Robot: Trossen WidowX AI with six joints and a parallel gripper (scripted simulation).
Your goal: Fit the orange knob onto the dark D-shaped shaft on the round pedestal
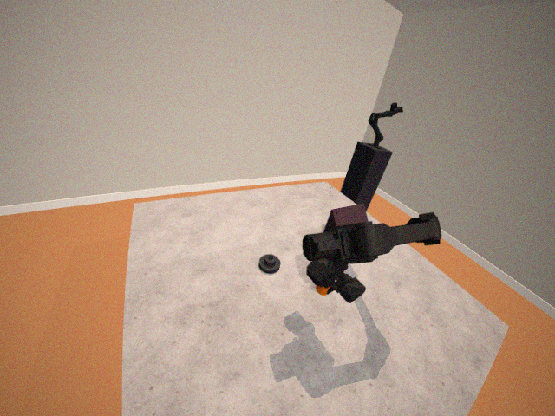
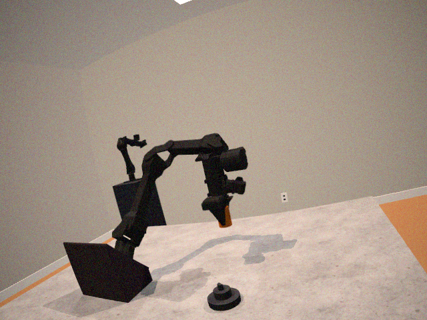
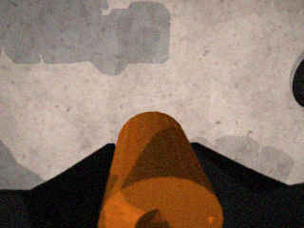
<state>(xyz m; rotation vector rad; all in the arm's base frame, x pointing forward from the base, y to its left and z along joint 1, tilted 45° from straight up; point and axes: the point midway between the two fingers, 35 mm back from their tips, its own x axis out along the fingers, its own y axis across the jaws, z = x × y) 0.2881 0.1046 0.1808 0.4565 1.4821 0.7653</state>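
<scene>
The round pedestal is 230 mm to the right of my gripper tip, 110 mm below it and 60 mm ahead of it. From my gripper tip the other things lie so: orange knob (20 mm above).
</scene>
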